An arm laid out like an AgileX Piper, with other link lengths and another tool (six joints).
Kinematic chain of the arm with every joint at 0, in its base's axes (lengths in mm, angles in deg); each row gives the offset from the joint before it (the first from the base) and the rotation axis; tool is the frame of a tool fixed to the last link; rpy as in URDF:
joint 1: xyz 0 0 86.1 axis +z
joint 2: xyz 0 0 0 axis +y
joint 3: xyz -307.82 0 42.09 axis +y
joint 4: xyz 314.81 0 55.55 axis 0.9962 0 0.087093
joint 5: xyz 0 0 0 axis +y
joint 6: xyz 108.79 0 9.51 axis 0.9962 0 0.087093
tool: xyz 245.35 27 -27.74 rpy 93.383 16.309 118.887
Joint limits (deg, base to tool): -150..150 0..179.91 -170..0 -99.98..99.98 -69.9..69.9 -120..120
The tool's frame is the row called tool.
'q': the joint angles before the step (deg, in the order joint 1, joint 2, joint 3, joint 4, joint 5, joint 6). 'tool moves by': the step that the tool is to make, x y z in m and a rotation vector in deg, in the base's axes. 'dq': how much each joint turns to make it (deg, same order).
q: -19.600 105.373 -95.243 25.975 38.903 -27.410
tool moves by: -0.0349 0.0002 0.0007 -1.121 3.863 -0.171
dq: 0.000 -3.569 1.758 -5.009 4.518 3.549
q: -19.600 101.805 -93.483 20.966 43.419 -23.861
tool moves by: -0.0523 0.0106 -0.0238 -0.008 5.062 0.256
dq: 0.004 -5.574 8.040 -2.400 2.204 0.954
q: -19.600 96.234 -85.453 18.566 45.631 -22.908
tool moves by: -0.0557 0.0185 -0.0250 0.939 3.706 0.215
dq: -0.003 -7.052 10.685 -0.282 0.218 -0.146
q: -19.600 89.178 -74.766 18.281 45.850 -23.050
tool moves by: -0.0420 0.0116 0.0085 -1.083 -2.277 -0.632
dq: -0.001 -10.657 10.641 0.003 -2.575 -0.215
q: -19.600 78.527 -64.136 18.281 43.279 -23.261
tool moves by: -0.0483 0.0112 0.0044 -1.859 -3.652 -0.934
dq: 0.000 -13.491 12.502 -0.375 -3.234 -0.001
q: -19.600 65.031 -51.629 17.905 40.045 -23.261
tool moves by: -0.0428 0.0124 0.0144 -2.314 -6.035 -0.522
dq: -0.009 -15.639 10.844 -0.087 -1.748 -0.017
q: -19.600 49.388 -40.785 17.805 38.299 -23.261
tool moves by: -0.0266 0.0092 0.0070 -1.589 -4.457 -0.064
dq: 0.009 -11.189 6.665 -0.008 -0.220 0.009
